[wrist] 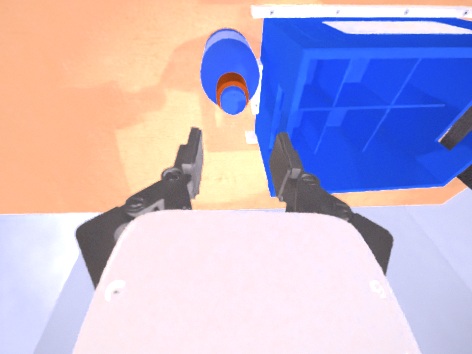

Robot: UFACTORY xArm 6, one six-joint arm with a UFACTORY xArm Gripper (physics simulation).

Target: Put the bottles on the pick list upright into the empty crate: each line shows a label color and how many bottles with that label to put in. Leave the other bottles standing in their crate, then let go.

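Frame: origin at the arm's base, x ahead, y left, z up, level; centimetres.
Seen in the pictures: gripper, fingertip midpoint: (238, 146).
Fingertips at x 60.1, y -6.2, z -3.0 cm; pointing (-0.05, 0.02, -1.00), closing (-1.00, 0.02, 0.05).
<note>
Pixels of each thing's top centre, then the offset from my fingertips to it. "pt": a spot on its surface instead. Level surfaces: height alone.
- bottle, middle of its top: (233, 103) dx -0.1, dy -0.1, dz -6.7 cm
- blue crate, middle of its top: (398, 141) dx -19.2, dy +2.9, dz -4.7 cm
- white strip, surface spot: (372, 11) pt dx -18.5, dy -7.1, dz -19.2 cm
- white panel, middle of its top: (419, 33) dx -18.6, dy -6.3, dz -10.3 cm
- orange-tan table, its level: dz -22.2 cm
A bottle (227, 62) with a blue body, an orange-red band at its neck and a blue cap stands upright on the table, outside the blue crate and close to its left wall. A pale band shows low on its far side. The blue crate (375, 52) is at the right, with thin dividers, and no bottles show in its visible compartments. My gripper (238, 146) is open with nothing between its fingers. The fingertips show below the bottle's cap in the view, with the right finger overlapping the crate's left edge. No pick list can be made out.
A white strip (372, 11) with small dark dots runs beyond the crate. A white panel (400, 28) is at the crate's far side. A dark bar (457, 131) shows at the right edge. The orange-tan table (65, 150) ends at a pale floor (35, 265).
</note>
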